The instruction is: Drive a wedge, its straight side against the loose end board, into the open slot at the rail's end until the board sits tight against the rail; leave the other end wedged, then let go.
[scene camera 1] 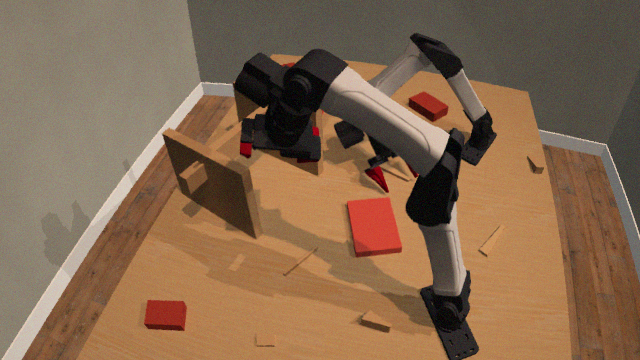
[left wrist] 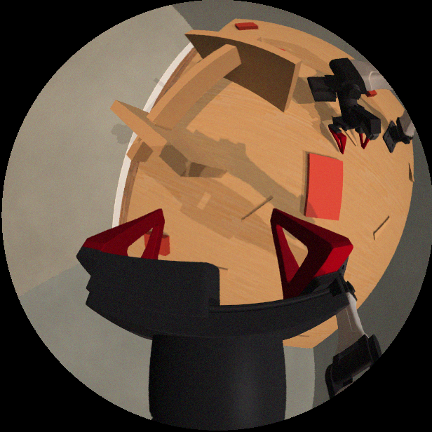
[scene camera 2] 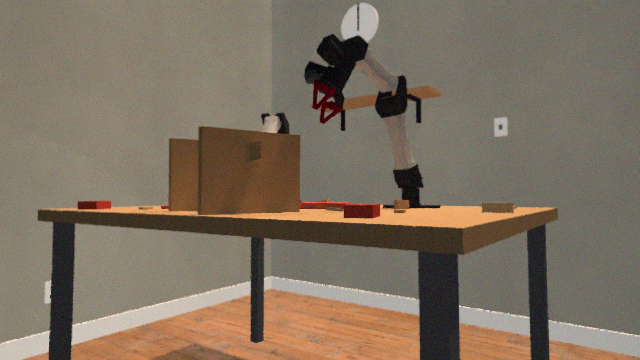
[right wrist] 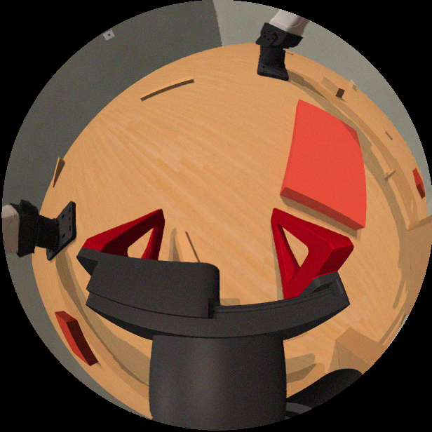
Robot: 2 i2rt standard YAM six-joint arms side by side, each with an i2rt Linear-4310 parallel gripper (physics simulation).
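Pixels of known places: left gripper, between the fingertips: [scene camera 1: 273, 157] [scene camera 2: 318, 116]; right gripper, between the fingertips: [scene camera 1: 402, 184]; left arm's base, origin of its link: [scene camera 1: 448, 321]; right arm's base, origin of its link: [scene camera 1: 477, 145].
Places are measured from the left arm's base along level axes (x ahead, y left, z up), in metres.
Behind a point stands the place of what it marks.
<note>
The near end board [scene camera 1: 220, 192] {y -0.418, x 0.424, z 0.116 m} [scene camera 2: 225, 187] {y -0.517, x 0.510, z 0.069 m} stands upright; the rail's square stub [scene camera 1: 193, 178] {y -0.420, x 0.479, z 0.174 m} [scene camera 2: 255, 151] {y -0.444, x 0.491, z 0.162 m} [left wrist: 140, 150] pokes through it. The rail [left wrist: 192, 87] runs back to the far end board [scene camera 2: 183, 175] {y -0.714, x 0.326, z 0.109 m} [left wrist: 265, 77]. The slot and the far joint are hidden. My left gripper [scene camera 1: 276, 154] {y -0.303, x 0.298, z 0.288 m} [scene camera 2: 318, 115] {y -0.303, x 0.298, z 0.288 m} [left wrist: 217, 214] is open and empty, high above the table. My right gripper [scene camera 1: 402, 183] {y -0.416, x -0.043, z 0.017 m} [left wrist: 352, 150] [right wrist: 217, 214] is open and low; a slim wedge [scene camera 1: 398, 172] {y -0.473, x -0.056, z 0.008 m} [right wrist: 193, 247] lies on the table between its fingers, nearer one finger in the right wrist view.
A flat red block [scene camera 1: 374, 225] {y -0.301, x 0.078, z 0.020 m} [left wrist: 324, 186] [right wrist: 325, 165] lies beside my right gripper. Slim wooden pieces [scene camera 1: 300, 261] {y -0.254, x 0.273, z 0.008 m} [scene camera 1: 492, 241] {y -0.164, x -0.203, z 0.009 m}, a wooden block [scene camera 1: 376, 321] {y -0.040, x 0.160, z 0.031 m}, a small flat piece [scene camera 1: 265, 341] {y -0.064, x 0.392, z 0.008 m}, a wooden wedge [scene camera 1: 535, 165] {y -0.369, x -0.501, z 0.021 m} and red blocks [scene camera 1: 165, 315] {y -0.158, x 0.604, z 0.027 m} [scene camera 1: 428, 106] {y -0.722, x -0.270, z 0.035 m} lie around the table.
</note>
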